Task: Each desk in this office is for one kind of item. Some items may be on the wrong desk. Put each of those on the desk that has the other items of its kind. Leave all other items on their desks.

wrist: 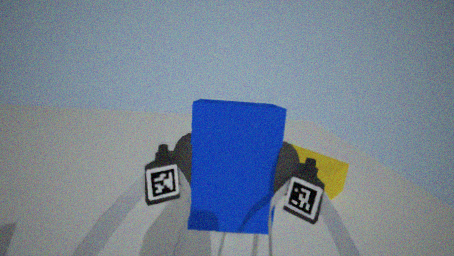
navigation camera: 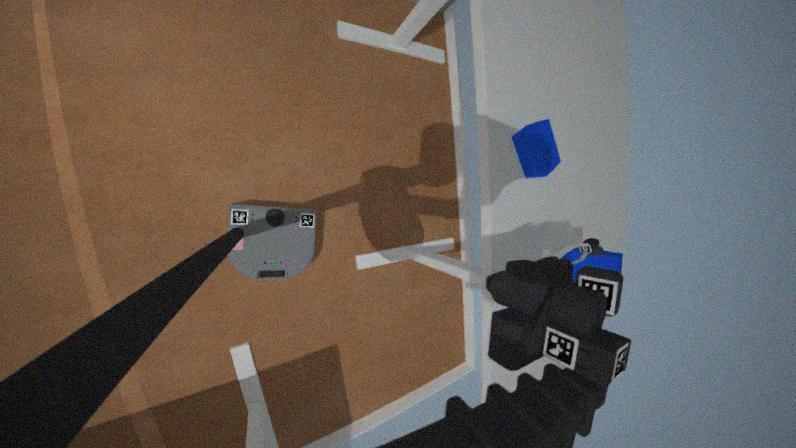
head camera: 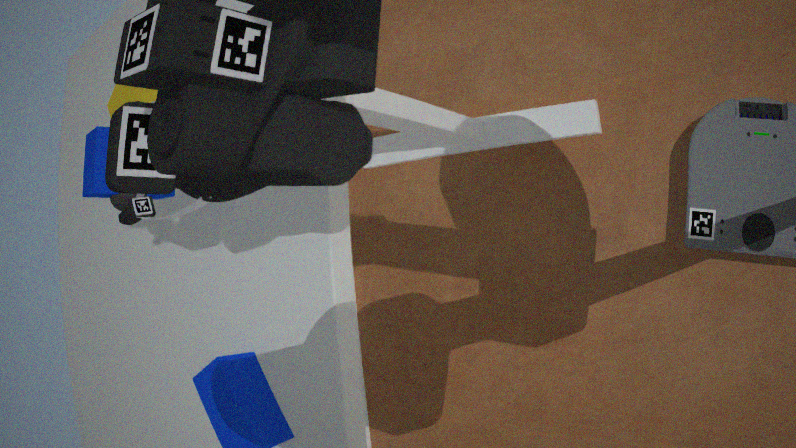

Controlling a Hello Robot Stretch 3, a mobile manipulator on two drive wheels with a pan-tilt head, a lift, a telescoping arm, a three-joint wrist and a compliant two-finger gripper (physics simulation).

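Places are measured from the robot's base along level axes (x up, y left, z back), in millimetres.
Pixels of known places: gripper, fingertip midpoint: (wrist: 237, 155); robot's base, link origin: (navigation camera: 274, 216) (head camera: 756, 230).
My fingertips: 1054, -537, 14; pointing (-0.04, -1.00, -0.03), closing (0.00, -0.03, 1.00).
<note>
For each thing: its top centre in the pictures, then the offset to it from my fingertips, as dx, dy, dz. "spot": a spot on its surface instead. Level surfaces: height alone.
- pale desk, surface height: dx -104
- yellow box, top centre: (head camera: 124, 87) (wrist: 308, 157) -59, -163, +102
- white foot, surface spot: (navigation camera: 243, 361) spot: -1029, +658, +685
My gripper (head camera: 125, 180) (navigation camera: 596, 263) (wrist: 237, 155) is shut on a blue box (head camera: 95, 166) (navigation camera: 611, 260) (wrist: 235, 130), which stands upright between the fingertips. It is over the pale desk (head camera: 194, 300) (navigation camera: 584, 83) (wrist: 60, 150), near its far long edge. Whether the box touches the desk top I cannot tell. A yellow box (head camera: 130, 95) (wrist: 334, 175) is on the desk, right of the gripper in the wrist view and partly hidden by a finger. Another blue box (head camera: 247, 400) (navigation camera: 536, 149) lies on the same desk, farther along. The other desks' items do not show.
The grey wheeled base (head camera: 740, 172) (navigation camera: 272, 247) is on the brown floor, apart from the desk. White desk feet (head camera: 568, 119) (navigation camera: 375, 258) reach out between them. Another white foot (navigation camera: 243, 361) shows at the lower left. The dark arm covers the desk's near corner.
</note>
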